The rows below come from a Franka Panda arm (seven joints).
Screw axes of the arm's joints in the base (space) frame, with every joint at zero. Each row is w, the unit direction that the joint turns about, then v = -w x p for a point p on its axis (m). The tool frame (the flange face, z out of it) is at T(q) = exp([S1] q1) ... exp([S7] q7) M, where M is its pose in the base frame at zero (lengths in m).
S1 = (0, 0, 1, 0, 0, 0)
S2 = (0, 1, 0, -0.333, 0, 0)
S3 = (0, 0, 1, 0, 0, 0)
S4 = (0, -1, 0, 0.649, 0, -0.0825)
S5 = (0, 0, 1, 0, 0, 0)
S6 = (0, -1, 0, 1.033, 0, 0)
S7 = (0, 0, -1, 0, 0.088, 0)
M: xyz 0.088 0 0.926 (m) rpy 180 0 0 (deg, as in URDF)
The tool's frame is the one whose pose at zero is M.
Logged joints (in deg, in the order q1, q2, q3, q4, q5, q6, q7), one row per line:
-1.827, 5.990, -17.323, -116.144, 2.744, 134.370, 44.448
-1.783, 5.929, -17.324, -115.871, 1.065, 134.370, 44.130
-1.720, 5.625, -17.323, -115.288, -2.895, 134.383, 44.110
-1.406, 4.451, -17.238, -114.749, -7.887, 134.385, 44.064
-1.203, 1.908, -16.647, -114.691, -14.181, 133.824, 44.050
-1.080, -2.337, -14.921, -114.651, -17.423, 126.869, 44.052
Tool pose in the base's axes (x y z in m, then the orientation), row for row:
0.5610, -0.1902, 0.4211, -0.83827, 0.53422, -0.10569, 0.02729
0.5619, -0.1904, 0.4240, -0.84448, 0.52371, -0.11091, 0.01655
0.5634, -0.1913, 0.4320, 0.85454, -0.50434, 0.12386, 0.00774
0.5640, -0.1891, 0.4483, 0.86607, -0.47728, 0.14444, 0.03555
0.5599, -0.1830, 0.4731, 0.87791, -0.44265, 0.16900, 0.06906
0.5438, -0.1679, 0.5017, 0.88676, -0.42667, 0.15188, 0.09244
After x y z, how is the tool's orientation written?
As a quaternion, x y z w.
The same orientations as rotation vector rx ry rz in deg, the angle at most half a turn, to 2 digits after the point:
-148.32, 94.52, -18.70
-150.43, 93.29, -19.76
153.06, -90.34, 22.19
152.46, -84.02, 25.43
151.43, -76.35, 29.15
150.86, -72.59, 25.84

